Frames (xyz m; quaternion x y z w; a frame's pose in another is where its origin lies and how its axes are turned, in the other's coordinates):
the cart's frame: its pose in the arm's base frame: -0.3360 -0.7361 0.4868 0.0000 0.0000 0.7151 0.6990
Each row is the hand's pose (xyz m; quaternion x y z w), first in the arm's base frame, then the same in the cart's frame.
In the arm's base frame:
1: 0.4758 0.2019 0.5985 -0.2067 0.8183 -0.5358 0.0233
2: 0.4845 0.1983 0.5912 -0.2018 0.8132 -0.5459 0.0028
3: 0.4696 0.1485 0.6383 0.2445 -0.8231 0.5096 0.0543
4: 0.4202 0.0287 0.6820 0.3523 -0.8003 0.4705 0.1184
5: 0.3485 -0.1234 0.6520 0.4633 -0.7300 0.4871 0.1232
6: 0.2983 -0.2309 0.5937 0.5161 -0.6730 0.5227 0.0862
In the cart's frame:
1: 0.9193 -0.8329 0.1117 -0.4407 -0.7198 0.3912 0.3669
2: 0.9155 -0.8416 0.1044 -0.4405 -0.7127 0.3836 0.3884
3: 0.8660 -0.8255 0.1515 -0.4177 -0.7502 0.3174 0.4024
4: 0.7474 -0.7734 0.1952 -0.3260 -0.8114 0.2442 0.4192
5: 0.5970 -0.6983 0.1652 -0.1982 -0.8416 0.2524 0.4345
6: 0.4906 -0.6456 0.1069 -0.1205 -0.8395 0.3037 0.4341

